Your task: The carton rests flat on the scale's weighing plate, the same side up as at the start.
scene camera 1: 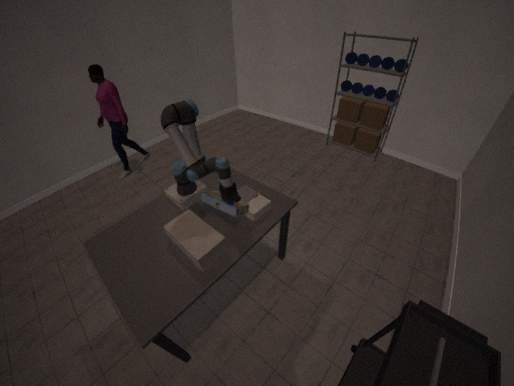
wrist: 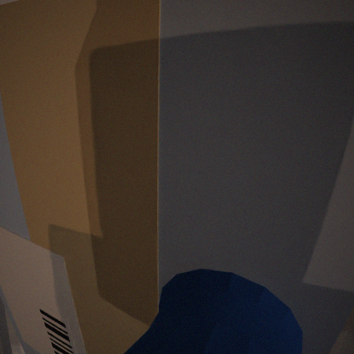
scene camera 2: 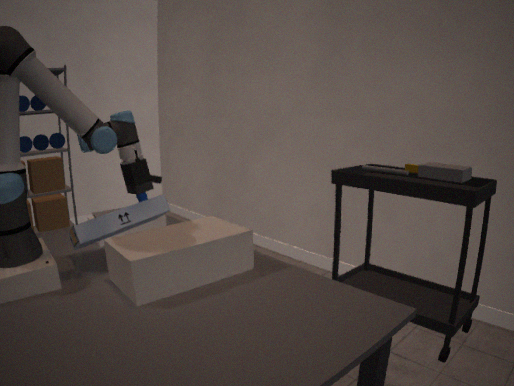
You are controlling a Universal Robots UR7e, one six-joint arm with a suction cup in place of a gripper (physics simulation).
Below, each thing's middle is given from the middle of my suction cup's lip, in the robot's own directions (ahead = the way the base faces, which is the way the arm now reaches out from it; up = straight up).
My suction cup is 90 mm past the carton [scene camera 2: 83, 234], 70 mm above it and 30 mm to the right of it. Round my suction cup: large beige box [scene camera 2: 150, 265] 290 mm to the right, 110 mm below, 70 mm behind.
